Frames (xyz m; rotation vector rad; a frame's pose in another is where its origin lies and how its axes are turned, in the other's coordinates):
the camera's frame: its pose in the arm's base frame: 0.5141 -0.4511 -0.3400 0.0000 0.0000 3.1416
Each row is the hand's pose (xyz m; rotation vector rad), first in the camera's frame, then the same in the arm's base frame.
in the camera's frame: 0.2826 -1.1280 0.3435 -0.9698 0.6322 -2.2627
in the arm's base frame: 0.2315 0.6769 0.0035 -0.5005 -0.7677 0.6223
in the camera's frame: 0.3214 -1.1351 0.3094 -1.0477 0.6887 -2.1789
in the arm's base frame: 0.1927 0.6840 -0.0306 -0.5540 -0.8427 0.6564
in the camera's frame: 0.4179 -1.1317 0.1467 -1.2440 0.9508 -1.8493
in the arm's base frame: 0.0962 0.6806 -0.1933 -0.8137 -1.0646 0.7788
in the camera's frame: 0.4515 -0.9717 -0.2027 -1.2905 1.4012 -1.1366
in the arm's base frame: 0.0626 0.5206 -0.5427 -1.3928 -1.2828 1.0971
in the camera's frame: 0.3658 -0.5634 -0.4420 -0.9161 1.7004 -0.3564
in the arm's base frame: 0.1483 0.1123 -0.7820 -2.0674 -1.1139 1.5946
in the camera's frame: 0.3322 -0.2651 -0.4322 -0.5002 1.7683 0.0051
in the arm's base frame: 0.1819 -0.1860 -0.7722 2.3996 0.6788 -1.9034
